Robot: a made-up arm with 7 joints.
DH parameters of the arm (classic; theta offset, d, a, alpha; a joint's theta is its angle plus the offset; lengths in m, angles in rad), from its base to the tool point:
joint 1: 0 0.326 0 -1.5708
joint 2: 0 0 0 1.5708
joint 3: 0 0.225 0.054 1.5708
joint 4: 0 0 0.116 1.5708
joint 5: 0 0.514 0 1.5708
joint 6: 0 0 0.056 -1.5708
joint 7: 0 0.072 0 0
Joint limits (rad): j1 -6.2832..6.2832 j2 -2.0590..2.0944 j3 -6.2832..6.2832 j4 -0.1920..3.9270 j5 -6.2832..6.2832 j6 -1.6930..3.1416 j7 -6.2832..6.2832
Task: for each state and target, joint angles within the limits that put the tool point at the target. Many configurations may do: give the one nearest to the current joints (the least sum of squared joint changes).
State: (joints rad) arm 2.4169 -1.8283 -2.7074 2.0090 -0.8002 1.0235 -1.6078
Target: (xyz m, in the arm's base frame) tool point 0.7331 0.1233 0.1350
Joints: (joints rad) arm 2.5794 -1.2750 -2.1340 1.8528 -0.7525 1.1065 -1.6078
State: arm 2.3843 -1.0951 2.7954 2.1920 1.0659 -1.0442 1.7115
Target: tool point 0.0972 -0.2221 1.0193
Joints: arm 2.3384 -0.3051 2.7057 2.8433 1.0424 -1.3018 1.7115
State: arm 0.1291 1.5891 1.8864 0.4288 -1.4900 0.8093 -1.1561
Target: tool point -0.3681 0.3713 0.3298
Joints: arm 0.3287 1.4673 1.6610 0.5570 -1.4986 0.8274 -1.1561
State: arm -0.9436 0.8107 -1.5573 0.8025 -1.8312 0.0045 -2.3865
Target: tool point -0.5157 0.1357 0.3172
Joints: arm -1.4033 0.8678 -1.9368 0.6722 -1.8456 0.0898 -2.3865
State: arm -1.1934 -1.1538 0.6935 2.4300 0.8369 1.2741 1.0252
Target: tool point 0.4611 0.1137 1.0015
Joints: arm -2.0014 -0.7320 0.9717 2.2963 0.8879 0.9231 1.0252
